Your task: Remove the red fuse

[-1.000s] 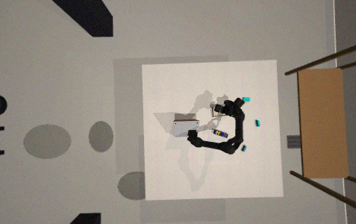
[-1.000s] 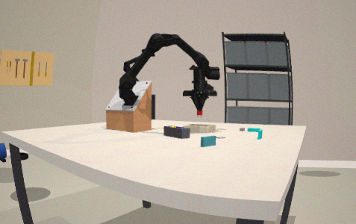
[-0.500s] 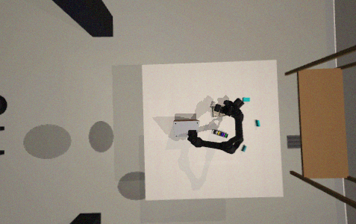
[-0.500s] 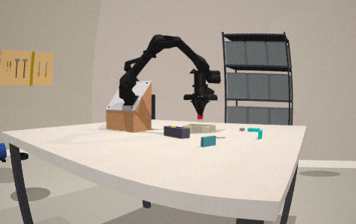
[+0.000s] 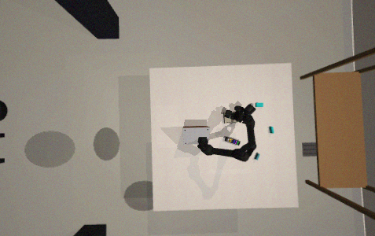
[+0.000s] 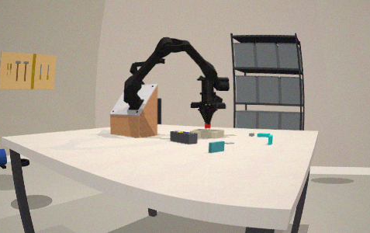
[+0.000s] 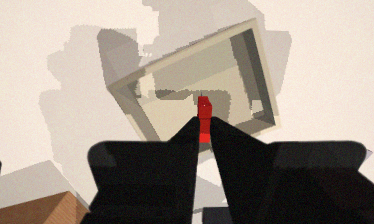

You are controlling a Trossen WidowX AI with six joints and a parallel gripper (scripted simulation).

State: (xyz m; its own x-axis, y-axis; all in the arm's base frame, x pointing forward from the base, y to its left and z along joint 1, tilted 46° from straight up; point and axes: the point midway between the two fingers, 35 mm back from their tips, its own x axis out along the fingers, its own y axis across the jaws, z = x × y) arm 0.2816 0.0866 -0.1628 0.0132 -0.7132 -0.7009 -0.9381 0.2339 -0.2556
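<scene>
The red fuse lies 1 cm below my gripper tip. Round my gripper tip: teal L-shaped piece: 26 cm ahead, 11 cm to the left, 5 cm below; small grey cube: 19 cm ahead, 11 cm to the left, 5 cm below; beige tray: 5 cm below.
</scene>
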